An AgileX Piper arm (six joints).
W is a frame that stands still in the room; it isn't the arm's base.
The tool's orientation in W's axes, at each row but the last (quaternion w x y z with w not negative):
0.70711, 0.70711, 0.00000, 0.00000
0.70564, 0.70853, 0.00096, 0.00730
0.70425, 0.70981, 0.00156, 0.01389
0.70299, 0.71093, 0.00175, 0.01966
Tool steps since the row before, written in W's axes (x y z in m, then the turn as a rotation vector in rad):
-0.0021, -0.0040, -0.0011, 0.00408, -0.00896, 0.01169
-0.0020, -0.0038, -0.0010, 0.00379, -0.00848, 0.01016
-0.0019, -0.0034, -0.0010, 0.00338, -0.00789, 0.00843
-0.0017, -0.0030, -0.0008, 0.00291, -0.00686, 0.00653
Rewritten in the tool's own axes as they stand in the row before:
-0.0021, -0.0011, 0.0040, 0.00408, 0.01169, 0.00896
-0.0021, -0.0010, 0.0038, 0.00378, 0.01016, 0.00848
-0.0020, -0.0009, 0.0034, 0.00335, 0.00843, 0.00790
-0.0018, -0.0007, 0.0030, 0.00287, 0.00653, 0.00687

